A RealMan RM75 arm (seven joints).
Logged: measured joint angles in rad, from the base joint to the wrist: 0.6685, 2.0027, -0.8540, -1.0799, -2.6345, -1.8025, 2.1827; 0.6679, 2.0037, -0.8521, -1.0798, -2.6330, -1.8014, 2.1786; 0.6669, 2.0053, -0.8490, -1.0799, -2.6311, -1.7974, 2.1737; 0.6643, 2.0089, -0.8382, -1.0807, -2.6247, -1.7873, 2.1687; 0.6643, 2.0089, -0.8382, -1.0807, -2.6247, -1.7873, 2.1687; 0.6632, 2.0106, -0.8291, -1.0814, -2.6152, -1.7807, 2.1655; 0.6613, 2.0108, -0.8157, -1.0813, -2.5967, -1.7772, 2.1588; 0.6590, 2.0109, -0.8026, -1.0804, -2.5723, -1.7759, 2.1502; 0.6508, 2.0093, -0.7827, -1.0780, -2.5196, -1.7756, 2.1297; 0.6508, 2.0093, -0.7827, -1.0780, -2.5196, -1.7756, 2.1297; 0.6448, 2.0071, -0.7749, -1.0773, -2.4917, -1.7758, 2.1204; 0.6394, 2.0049, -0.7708, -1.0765, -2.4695, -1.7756, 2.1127; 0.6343, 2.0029, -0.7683, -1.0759, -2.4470, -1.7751, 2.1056; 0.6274, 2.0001, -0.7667, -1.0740, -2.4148, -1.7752, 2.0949; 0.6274, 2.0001, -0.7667, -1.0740, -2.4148, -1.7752, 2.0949
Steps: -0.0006, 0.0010, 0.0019, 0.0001, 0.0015, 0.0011, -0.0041; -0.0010, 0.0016, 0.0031, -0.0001, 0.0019, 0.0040, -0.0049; -0.0026, 0.0036, 0.0108, -0.0008, 0.0064, 0.0101, -0.0050; 0.0000, 0.0000, 0.0000, 0.0000, 0.0000, 0.0000, 0.0000; -0.0011, 0.0017, 0.0091, -0.0007, 0.0095, 0.0066, -0.0032; -0.0019, 0.0002, 0.0134, 0.0001, 0.0185, 0.0035, -0.0067; -0.0023, 0.0001, 0.0131, 0.0009, 0.0244, 0.0013, -0.0086; -0.0082, -0.0016, 0.0199, 0.0024, 0.0527, 0.0003, -0.0205; 0.0000, 0.0000, 0.0000, 0.0000, 0.0000, 0.0000, 0.0000; -0.0060, -0.0022, 0.0078, 0.0007, 0.0279, -0.0002, -0.0093; -0.0054, -0.0022, 0.0041, 0.0008, 0.0222, 0.0002, -0.0077; -0.0051, -0.0020, 0.0025, 0.0006, 0.0225, 0.0005, -0.0071; -0.0069, -0.0028, 0.0016, 0.0019, 0.0322, -0.0001, -0.0107; 0.0000, 0.0000, 0.0000, 0.0000, 0.0000, 0.0000, 0.0000
